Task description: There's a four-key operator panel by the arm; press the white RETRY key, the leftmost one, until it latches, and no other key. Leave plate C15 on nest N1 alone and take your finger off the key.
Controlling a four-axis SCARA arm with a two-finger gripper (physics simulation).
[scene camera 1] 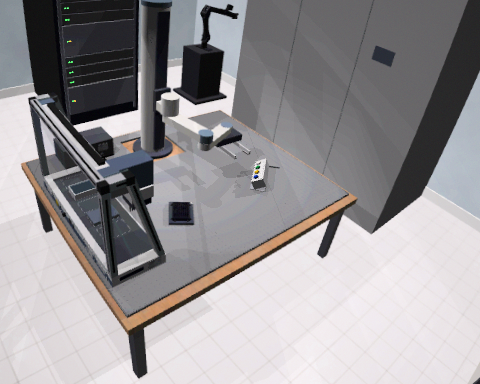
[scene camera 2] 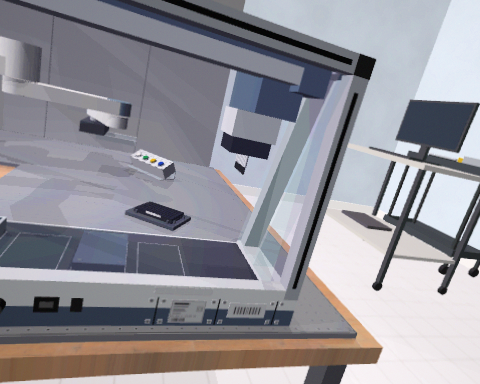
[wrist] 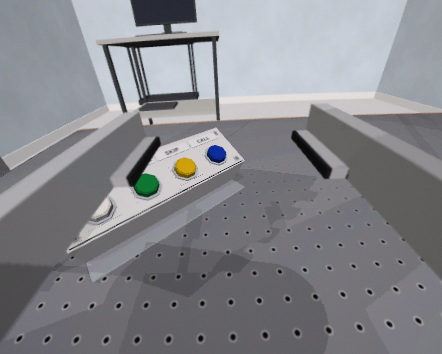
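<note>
The operator panel stands on the table with white, green, yellow and blue keys. The white RETRY key is at its left end, partly hidden by the left finger in the wrist view; whether it is latched cannot be told. My gripper is open with nothing between its fingers, which stand fairly close together. It hangs short of the panel and above the table, touching no key. The dark plate C15 lies on its nest.
A framed enclosure with a blue head unit stands on the left of the table in scene camera 1. A tall grey cabinet stands behind the table. A thin dark rod sticks out beside the panel.
</note>
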